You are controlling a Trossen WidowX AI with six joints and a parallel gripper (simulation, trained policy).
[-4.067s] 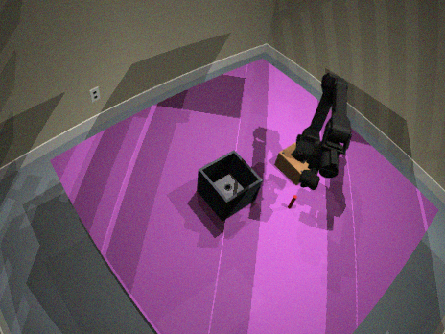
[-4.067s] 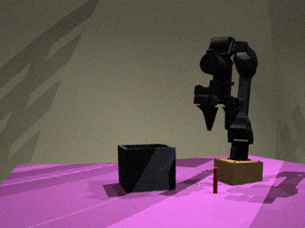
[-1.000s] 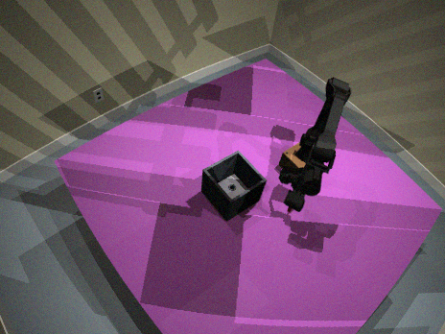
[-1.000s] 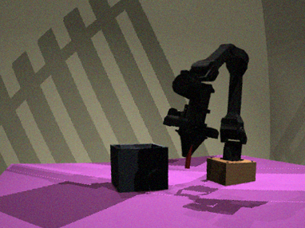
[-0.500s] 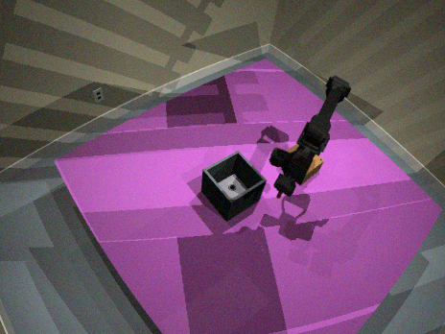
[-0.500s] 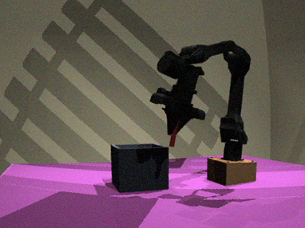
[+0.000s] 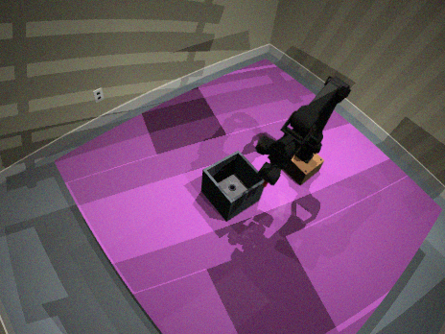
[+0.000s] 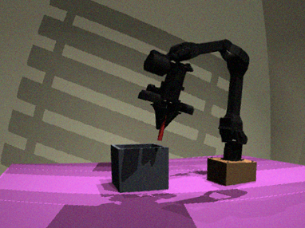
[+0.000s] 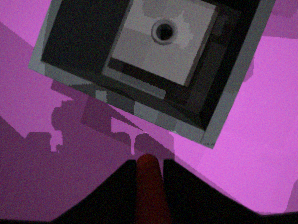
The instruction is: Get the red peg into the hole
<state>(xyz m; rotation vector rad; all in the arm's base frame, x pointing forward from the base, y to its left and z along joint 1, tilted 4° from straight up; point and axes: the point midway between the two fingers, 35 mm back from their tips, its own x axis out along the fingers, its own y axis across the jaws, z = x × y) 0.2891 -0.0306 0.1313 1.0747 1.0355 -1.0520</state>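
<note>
Now: gripper tip 15 cm above the grey plate, 10 cm to the left of it and 2 cm short of it. The rest, counted from my gripper tip: red peg 1 cm to the left, 1 cm above.
</note>
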